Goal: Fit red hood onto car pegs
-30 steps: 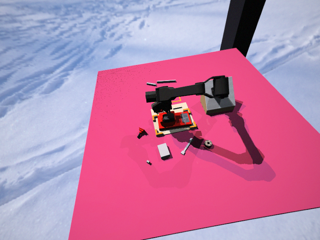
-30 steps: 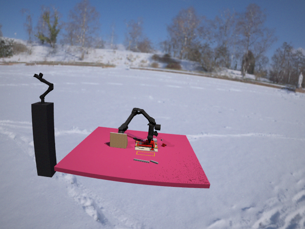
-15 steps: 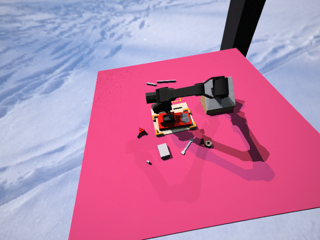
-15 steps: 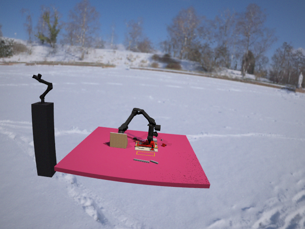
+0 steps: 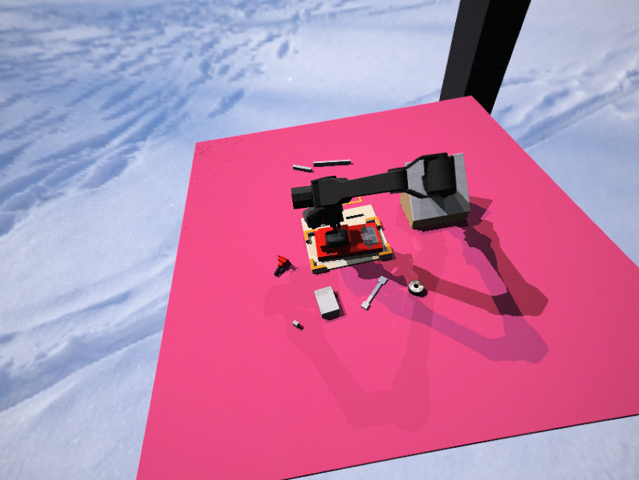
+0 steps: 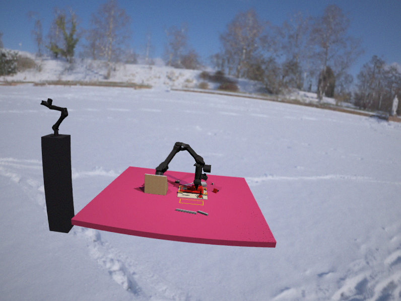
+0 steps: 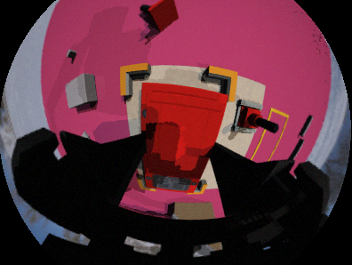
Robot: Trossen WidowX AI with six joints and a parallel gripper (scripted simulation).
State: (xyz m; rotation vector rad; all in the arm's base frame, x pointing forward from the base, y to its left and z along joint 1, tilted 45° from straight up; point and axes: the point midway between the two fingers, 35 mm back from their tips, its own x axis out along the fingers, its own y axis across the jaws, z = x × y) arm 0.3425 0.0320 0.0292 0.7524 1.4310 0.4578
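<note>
Right now the red hood is 1 cm above my gripper tip. The rest, counted from my gripper tip: wheel (22 cm to the left, 16 cm behind, 3 cm below); grey engine block (2 cm below); beige jig (3 cm below, 3 cm behind, 1 cm to the right).
</note>
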